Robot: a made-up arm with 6 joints.
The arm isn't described. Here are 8 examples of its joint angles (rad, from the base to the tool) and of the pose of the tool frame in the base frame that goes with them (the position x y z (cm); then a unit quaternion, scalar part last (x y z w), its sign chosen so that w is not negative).
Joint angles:
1: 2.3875 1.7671 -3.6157 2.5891 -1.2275 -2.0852
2: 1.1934 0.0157 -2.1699 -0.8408 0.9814 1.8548
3: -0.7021 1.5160 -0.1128 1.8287 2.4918 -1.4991
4: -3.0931 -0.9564 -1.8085 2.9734 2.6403 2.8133
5: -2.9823 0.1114 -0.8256 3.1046 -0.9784 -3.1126
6: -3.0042 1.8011 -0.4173 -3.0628 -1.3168 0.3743
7: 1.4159 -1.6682 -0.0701 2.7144 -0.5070 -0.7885
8: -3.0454 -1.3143 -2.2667 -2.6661 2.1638 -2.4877
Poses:
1: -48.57 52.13 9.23 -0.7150 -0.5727 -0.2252 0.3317
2: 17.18 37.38 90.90 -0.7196 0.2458 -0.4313 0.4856
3: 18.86 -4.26 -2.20 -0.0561 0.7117 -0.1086 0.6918
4: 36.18 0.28 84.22 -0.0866 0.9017 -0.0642 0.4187
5: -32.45 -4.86 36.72 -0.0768 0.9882 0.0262 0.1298
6: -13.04 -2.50 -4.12 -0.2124 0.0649 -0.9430 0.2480
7: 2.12 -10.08 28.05 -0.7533 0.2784 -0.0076 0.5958
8: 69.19 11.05 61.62 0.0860 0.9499 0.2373 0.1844
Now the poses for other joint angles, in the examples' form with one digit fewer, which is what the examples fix.
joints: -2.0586 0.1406 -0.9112 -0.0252 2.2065 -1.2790
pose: -17.2 -31.8 36.7 -0.697 0.285 -0.052 0.656
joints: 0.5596 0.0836 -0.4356 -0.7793 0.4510 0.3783
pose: 28.9 19.8 26.2 0.888 0.432 0.026 0.153
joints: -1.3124 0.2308 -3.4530 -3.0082 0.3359 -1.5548
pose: 3.2 -10.4 101.6 0.033 -0.204 -0.958 0.199
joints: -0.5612 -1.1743 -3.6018 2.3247 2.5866 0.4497
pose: -53.0 41.1 28.3 0.540 0.601 0.326 0.491
